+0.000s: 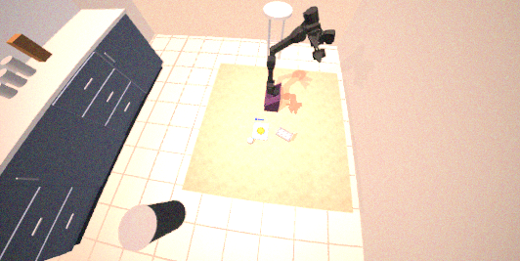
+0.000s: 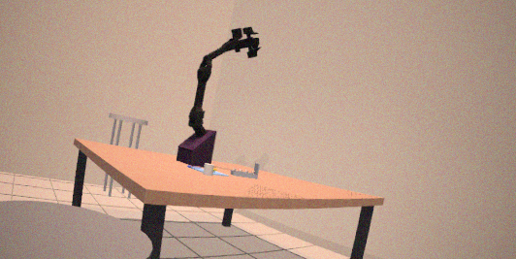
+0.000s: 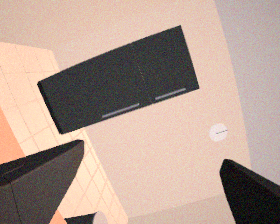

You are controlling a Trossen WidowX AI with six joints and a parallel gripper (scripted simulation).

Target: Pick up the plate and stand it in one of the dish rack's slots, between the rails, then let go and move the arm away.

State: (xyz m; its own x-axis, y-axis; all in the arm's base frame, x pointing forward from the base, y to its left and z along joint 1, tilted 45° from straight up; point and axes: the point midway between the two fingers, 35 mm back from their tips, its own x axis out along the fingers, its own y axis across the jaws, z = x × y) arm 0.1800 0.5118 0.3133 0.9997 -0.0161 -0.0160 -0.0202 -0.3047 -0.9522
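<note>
The yellow plate is 760 mm below my gripper tip, 250 mm to the right of it and 110 mm ahead of it. Round my gripper tip: dish rack: 750 mm below, 120 mm ahead, 50 mm to the right; then blue spoon: 770 mm below, 280 mm to the right; then white cup: 750 mm below, 330 mm to the right, 210 mm ahead.
</note>
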